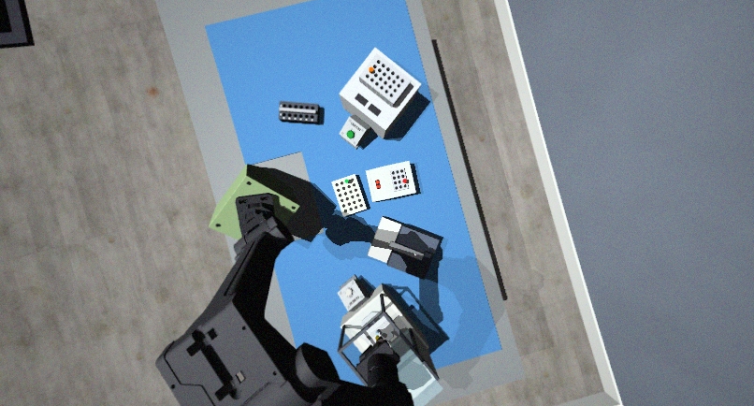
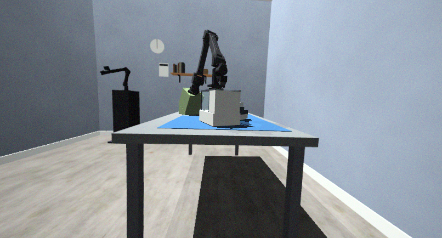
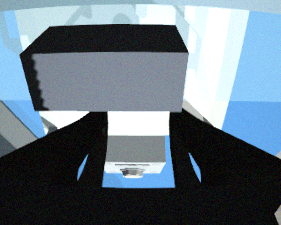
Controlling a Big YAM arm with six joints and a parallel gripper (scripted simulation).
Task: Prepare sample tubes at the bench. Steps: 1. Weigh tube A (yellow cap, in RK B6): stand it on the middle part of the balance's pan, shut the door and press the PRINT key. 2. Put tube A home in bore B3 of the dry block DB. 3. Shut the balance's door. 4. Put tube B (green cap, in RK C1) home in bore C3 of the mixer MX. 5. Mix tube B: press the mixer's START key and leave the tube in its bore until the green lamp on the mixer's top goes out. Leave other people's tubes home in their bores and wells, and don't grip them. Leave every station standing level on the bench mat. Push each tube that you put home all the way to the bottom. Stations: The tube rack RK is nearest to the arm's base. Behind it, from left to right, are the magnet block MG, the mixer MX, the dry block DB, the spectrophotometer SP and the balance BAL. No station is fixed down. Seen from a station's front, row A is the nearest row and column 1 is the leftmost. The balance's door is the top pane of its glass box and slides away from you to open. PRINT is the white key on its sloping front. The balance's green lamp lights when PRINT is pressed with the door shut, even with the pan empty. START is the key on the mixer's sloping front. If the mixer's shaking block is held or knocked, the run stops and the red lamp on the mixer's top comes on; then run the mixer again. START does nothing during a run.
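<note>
Right now the balance pan is 80 mm below my hand. Also, from my hand: dry block DB (470 mm to the left, 130 mm ahead, 120 mm below); white rack RK (450 mm to the left, 140 mm below, 20 mm behind); spectrophotometer SP (240 mm to the left, 130 mm ahead, 90 mm below).
</note>
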